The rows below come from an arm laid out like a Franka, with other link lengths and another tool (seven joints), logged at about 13 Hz.
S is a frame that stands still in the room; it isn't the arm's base.
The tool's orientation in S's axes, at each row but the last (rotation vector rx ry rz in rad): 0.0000 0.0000 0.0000; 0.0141 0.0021 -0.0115; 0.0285 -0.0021 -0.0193; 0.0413 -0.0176 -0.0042; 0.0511 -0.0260 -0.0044; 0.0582 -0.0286 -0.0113
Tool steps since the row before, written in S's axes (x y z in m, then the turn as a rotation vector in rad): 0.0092 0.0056 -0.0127 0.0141 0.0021 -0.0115; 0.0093 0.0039 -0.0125 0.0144 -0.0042 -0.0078; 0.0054 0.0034 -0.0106 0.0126 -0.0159 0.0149; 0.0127 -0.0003 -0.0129 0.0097 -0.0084 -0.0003; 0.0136 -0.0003 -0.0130 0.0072 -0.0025 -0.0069; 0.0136 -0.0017 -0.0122 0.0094 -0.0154 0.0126
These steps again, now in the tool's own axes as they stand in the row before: 0.0092 0.0056 -0.0127 0.0141 0.0021 -0.0115; 0.0093 0.0038 -0.0125 0.0145 -0.0041 -0.0077; 0.0053 0.0032 -0.0107 0.0129 -0.0152 0.0153; 0.0125 -0.0008 -0.0131 0.0097 -0.0084 -0.0001; 0.0133 -0.0009 -0.0133 0.0070 -0.0028 -0.0069; 0.0133 -0.0023 -0.0125 0.0099 -0.0145 0.0132
